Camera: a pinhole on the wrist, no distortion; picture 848 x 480 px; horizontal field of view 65.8 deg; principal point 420.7 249.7 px. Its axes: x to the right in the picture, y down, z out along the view. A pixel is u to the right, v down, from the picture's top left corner.
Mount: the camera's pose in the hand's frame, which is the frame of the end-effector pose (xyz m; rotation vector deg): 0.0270 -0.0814 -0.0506 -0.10 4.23 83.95
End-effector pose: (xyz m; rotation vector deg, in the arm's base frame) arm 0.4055 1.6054 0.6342 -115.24 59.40 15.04
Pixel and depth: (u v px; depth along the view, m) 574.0 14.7 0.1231
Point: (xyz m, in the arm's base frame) 0.5074 1.6275 0.5802
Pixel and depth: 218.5 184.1 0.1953
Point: 0.5640 1.7291 0.5952
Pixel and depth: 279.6 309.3 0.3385
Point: 0.5623 1.8652 0.5268
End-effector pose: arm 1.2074 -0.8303 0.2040 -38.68 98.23 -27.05
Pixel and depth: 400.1 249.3 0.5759
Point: 1.7213 -0.8998 0.0826
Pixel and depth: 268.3 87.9 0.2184
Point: 1.3803 -0.9762 0.1805
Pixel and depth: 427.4 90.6 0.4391
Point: 1.5665 -0.9684 0.0398
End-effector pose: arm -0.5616 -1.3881 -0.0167 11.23 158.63 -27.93
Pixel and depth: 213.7 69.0 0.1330
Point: -0.6220 -1.5248 -0.0749
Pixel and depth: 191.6 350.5 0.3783
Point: -0.4757 -1.6852 -0.2487
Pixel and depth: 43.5 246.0 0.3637
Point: -0.5432 -1.7544 -0.2282
